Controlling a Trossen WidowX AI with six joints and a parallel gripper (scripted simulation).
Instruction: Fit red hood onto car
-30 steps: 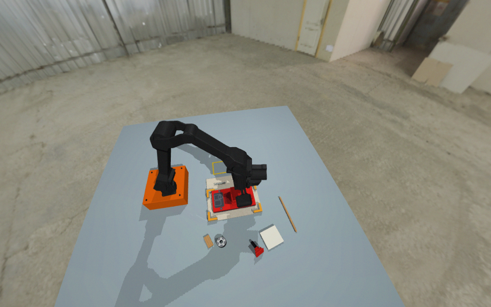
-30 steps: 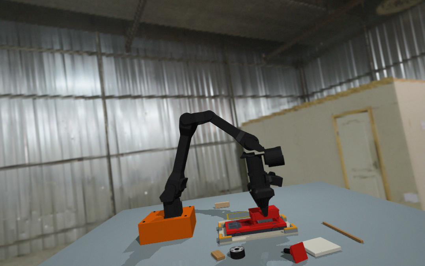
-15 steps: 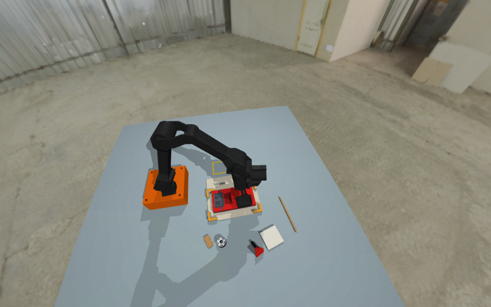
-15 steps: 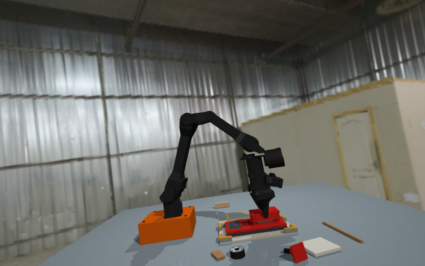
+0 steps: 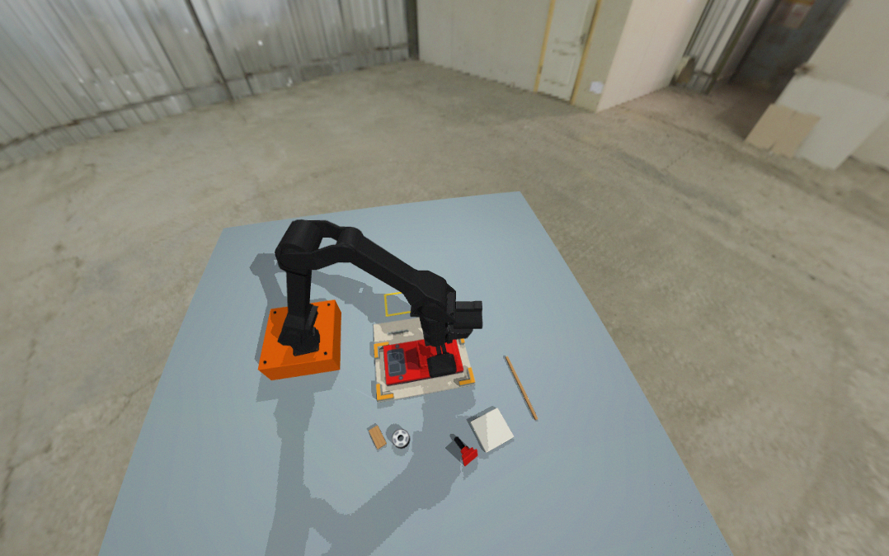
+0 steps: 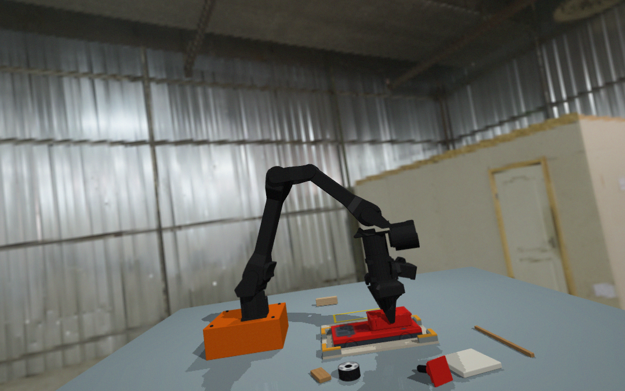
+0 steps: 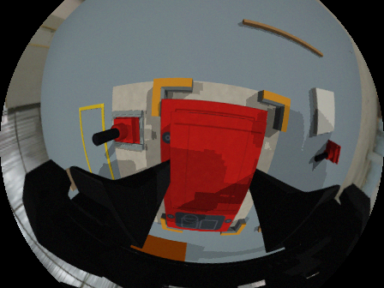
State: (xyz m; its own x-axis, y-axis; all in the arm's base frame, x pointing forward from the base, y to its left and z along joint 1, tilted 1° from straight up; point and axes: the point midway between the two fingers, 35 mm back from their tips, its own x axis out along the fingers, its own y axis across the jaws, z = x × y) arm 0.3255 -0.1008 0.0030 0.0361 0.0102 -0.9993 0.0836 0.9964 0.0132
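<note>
The red hood lies 1 cm above my gripper tip. From my gripper tip the other things lie so: white tile: 8 cm ahead, 21 cm to the right, 3 cm below; then wooden stick: 19 cm ahead, 14 cm to the right, 3 cm below; then cream jig: 3 cm behind, 1 cm to the left, 3 cm below.
</note>
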